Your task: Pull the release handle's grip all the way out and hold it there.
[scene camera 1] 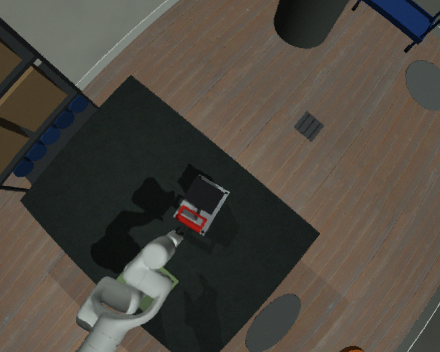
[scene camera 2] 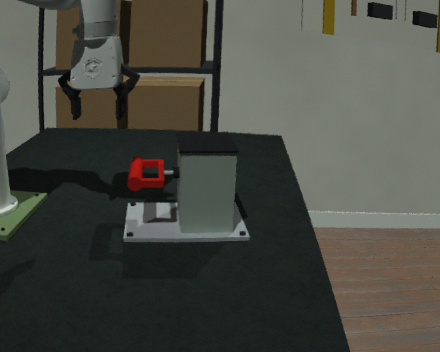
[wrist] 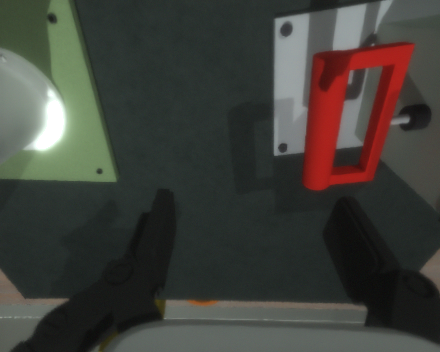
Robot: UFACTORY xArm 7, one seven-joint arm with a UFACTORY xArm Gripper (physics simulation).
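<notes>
The red release handle is a rectangular loop with a thick round grip bar on its outer side. A short metal rod joins it to a black collar on the grey housing. The housing has a dark top and stands on a white base plate. My gripper is open and empty, pointing down. In scene camera 2 it appears above and left of the handle. In the wrist view the grip bar lies beyond the right finger, near its tip.
The arm's green mounting plate is on the dark table top, on the side opposite the housing. A shelf rack with cardboard boxes stands behind the table.
</notes>
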